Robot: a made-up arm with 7 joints.
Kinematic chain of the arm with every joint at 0, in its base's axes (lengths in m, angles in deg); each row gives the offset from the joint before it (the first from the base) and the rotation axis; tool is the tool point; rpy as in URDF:
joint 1: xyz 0 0 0 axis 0.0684 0.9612 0.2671
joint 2: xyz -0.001 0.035 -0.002 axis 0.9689 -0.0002 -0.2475
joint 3: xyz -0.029 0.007 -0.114 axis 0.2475 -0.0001 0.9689
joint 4: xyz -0.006 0 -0.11 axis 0.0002 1 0
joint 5: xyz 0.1 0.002 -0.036 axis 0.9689 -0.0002 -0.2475
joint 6: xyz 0.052 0 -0.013 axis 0.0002 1 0
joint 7: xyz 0.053 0 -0.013 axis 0.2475 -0.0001 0.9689
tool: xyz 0 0 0 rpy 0 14.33 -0.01
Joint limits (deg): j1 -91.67..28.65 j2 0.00..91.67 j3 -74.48..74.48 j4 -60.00..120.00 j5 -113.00..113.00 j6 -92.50..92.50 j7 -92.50..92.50
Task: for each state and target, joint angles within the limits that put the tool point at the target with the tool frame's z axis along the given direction. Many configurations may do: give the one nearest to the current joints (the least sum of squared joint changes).
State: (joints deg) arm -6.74 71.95 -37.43 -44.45 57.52 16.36 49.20
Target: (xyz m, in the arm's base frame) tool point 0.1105 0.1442 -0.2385 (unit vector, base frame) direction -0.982 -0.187 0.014
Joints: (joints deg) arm -13.47 74.29 -57.04 -14.08 68.18 -22.91 49.20
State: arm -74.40 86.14 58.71 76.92 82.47 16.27 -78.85
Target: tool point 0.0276 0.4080 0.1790 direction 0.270 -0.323 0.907
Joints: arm -86.69 85.81 64.58 39.62 70.68 17.30 -78.85
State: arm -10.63 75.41 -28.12 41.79 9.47 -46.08 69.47
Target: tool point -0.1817 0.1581 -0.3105 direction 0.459 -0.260 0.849
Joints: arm 28.65 27.29 -38.96 73.26 -14.45 -92.36 69.47
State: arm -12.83 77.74 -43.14 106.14 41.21 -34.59 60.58
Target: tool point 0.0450 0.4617 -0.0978 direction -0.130 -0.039 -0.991
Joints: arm -14.18 77.45 -49.15 87.96 47.88 11.61 60.58
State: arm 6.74 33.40 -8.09 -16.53 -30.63 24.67 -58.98
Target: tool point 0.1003 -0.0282 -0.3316 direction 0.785 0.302 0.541
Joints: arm 6.56 3.62 -22.21 4.95 -33.05 18.60 -58.98
